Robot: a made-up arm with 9 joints. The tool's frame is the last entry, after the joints.
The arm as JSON. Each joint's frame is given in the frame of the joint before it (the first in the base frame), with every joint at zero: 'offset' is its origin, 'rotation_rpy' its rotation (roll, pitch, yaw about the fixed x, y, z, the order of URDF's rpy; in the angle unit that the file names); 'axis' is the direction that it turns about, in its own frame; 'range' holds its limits. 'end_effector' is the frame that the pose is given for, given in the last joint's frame.
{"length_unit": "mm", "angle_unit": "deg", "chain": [
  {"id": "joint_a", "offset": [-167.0, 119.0, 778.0], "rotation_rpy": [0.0, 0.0, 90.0], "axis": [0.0, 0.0, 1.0], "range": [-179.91, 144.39]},
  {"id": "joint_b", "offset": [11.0, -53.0, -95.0], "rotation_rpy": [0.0, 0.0, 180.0], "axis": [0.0, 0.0, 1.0], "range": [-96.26, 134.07]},
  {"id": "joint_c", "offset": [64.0, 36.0, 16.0], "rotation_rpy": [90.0, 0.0, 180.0], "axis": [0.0, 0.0, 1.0], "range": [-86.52, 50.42]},
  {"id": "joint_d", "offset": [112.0, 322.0, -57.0], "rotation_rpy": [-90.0, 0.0, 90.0], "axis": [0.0, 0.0, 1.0], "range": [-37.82, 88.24]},
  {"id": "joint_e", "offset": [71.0, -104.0, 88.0], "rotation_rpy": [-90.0, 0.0, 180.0], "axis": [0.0, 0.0, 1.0], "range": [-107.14, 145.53]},
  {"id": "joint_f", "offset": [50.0, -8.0, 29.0], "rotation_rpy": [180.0, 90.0, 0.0], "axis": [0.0, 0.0, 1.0], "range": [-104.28, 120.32]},
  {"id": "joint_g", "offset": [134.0, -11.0, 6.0], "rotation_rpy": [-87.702, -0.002, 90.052], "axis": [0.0, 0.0, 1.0], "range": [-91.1, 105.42]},
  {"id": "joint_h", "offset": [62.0, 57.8, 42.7], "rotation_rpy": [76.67, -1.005, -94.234], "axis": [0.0, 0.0, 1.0], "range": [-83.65, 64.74]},
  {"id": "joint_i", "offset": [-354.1, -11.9, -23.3], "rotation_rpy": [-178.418, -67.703, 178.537], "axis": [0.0, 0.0, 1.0], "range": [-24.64, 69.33]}
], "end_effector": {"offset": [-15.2, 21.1, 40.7], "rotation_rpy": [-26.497, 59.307, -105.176]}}
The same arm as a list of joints. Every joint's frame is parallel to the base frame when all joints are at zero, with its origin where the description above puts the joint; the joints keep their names.
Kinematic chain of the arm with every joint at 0, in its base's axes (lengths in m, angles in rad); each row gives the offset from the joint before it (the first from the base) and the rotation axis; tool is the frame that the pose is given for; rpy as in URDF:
joint_a: xyz -0.167 0.119 0.778 axis +z
joint_b: xyz 0.053 0.011 -0.095 axis +z
joint_c: xyz 0.036 -0.064 0.016 axis +x
joint_d: xyz -0.057 0.112 0.322 axis -y
joint_e: xyz 0.104 -0.088 0.071 axis +x
joint_f: xyz 0.029 -0.008 -0.05 axis +z
joint_g: xyz -0.134 0.011 0.006 axis 0.999195 0.0009 0.0401
joint_h: xyz 0.045 -0.062 -0.056 axis 0.232503 0.970313 -0.066601
joint_i: xyz -0.009 -0.046 -0.352 axis -0.071201 -0.435407 -0.897414
tool: xyz 0.014 -0.036 -0.029 rpy -2.7675 -0.9456 2.4418
Joint limits (rad, base to tool): -3.14..2.5201 -1.6801..2.34 -1.5101..0.88 -0.6601..1.5401 -1.8699..2.54 -1.82..2.1 -1.59..1.8399 -1.46..1.1299 -0.43..1.21

